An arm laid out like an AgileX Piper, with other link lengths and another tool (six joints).
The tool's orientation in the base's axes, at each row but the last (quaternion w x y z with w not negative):
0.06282, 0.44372, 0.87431, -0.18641
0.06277, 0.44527, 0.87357, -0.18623
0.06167, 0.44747, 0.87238, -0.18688
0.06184, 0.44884, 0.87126, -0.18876
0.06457, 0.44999, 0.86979, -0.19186
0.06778, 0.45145, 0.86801, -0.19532
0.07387, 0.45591, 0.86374, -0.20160
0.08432, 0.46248, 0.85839, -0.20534
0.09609, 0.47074, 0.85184, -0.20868
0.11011, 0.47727, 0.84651, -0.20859
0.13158, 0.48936, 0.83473, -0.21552
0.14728, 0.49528, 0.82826, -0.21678
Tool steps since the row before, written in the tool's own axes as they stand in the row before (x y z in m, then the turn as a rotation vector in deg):
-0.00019, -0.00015, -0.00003, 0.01, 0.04, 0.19
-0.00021, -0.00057, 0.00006, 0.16, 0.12, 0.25
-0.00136, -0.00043, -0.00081, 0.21, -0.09, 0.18
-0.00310, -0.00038, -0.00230, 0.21, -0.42, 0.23
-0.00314, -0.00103, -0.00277, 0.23, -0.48, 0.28
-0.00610, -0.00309, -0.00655, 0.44, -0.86, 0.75
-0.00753, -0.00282, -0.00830, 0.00, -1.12, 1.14
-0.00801, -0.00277, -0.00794, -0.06, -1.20, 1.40
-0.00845, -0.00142, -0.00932, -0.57, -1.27, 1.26
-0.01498, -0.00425, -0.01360, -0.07, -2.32, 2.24
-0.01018, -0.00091, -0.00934, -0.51, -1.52, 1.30
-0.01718, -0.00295, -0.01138, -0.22, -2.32, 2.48
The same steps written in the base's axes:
0.00000, -0.00021, 0.00012, 0.02, -0.04, -0.19
-0.00034, -0.00049, 0.00016, -0.01, 0.09, -0.31
0.00051, -0.00095, 0.00124, -0.21, 0.04, -0.20
0.00166, -0.00167, 0.00308, -0.48, -0.15, -0.16
0.00118, -0.00183, 0.00372, -0.54, -0.19, -0.19
0.00144, -0.00359, 0.00864, -1.00, -0.41, -0.58
0.00248, -0.00368, 0.01067, -0.98, -1.04, -0.72
0.00253, -0.00402, 0.01060, -1.02, -1.23, -0.91
0.00366, -0.00295, 0.01176, -0.80, -1.59, -0.59
0.00434, -0.00713, 0.01892, -1.97, -2.14, -1.39
0.00408, -0.00357, 0.01274, -1.07, -1.67, -0.56
0.00506, -0.00848, 0.01833, -1.88, -2.38, -1.54

